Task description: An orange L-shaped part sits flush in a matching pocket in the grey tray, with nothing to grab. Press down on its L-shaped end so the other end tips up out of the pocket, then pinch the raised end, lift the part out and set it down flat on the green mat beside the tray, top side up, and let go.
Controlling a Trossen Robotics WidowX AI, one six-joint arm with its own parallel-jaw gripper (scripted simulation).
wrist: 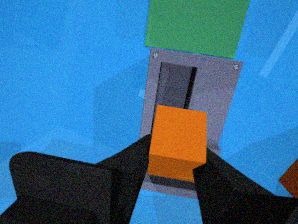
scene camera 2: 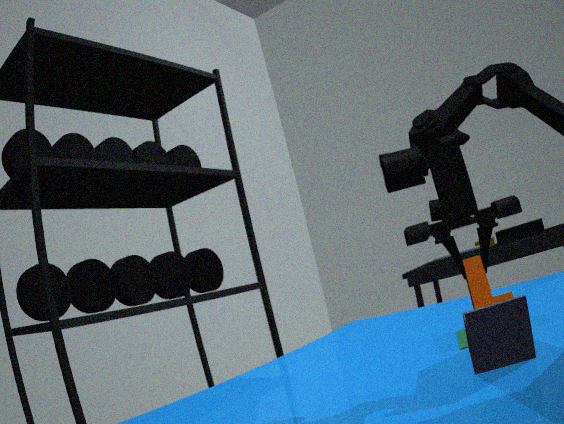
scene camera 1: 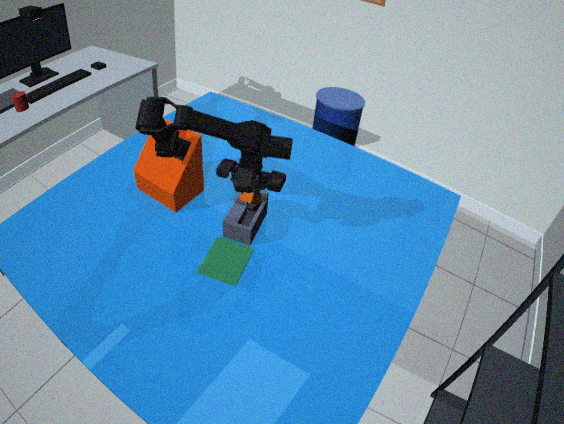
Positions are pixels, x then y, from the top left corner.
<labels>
my gripper: holds an orange L-shaped part (scene camera 2: 479, 289)
</labels>
